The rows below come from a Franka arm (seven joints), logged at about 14 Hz.
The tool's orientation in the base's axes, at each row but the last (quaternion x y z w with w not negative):
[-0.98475, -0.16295, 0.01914, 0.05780]
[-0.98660, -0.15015, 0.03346, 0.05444]
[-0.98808, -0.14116, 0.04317, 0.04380]
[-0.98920, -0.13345, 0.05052, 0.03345]
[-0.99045, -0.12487, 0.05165, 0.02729]
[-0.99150, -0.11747, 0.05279, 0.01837]
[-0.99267, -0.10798, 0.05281, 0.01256]
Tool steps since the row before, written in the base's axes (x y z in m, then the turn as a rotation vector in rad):
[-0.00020, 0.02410, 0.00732, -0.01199, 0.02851, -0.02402]
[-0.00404, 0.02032, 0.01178, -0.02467, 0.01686, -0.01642]
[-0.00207, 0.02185, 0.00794, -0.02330, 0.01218, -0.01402]
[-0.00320, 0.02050, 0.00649, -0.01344, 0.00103, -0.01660]
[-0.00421, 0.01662, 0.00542, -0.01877, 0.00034, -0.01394]
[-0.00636, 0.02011, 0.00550, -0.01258, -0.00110, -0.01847]
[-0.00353, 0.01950, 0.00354, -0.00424, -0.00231, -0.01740]
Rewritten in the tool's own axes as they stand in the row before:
[0.00746, -0.02360, -0.00466, -0.00168, -0.02774, 0.02759]
[0.00166, -0.02185, -0.00937, -0.01763, -0.02129, 0.01996]
[0.00362, -0.02225, -0.00605, -0.01782, -0.01667, 0.01710]
[0.00182, -0.02108, -0.00501, -0.01111, -0.00317, 0.01800]
[-0.00042, -0.01747, -0.00424, -0.01667, -0.00399, 0.01591]
[-0.00198, -0.02128, -0.00429, -0.01057, -0.00094, 0.01970]
[0.00042, -0.01992, -0.00288, -0.00284, 0.00198, 0.01772]

